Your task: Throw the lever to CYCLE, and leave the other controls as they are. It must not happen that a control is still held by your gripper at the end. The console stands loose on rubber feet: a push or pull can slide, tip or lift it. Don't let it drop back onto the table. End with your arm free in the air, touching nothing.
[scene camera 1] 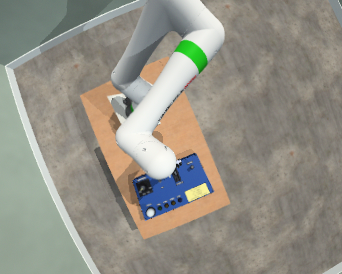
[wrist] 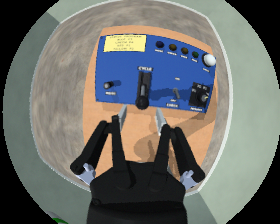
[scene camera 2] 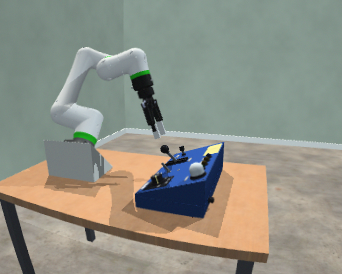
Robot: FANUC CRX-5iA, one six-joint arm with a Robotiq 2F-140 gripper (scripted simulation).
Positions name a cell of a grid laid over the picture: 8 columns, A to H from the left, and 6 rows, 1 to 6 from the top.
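Note:
Gripper (scene camera 2: D3), visible also in the wrist view, the gripper (wrist: E3). A blue sloped console (scene camera 2: E5) is present; further views show the console (scene camera 1: D5) (wrist: E2).

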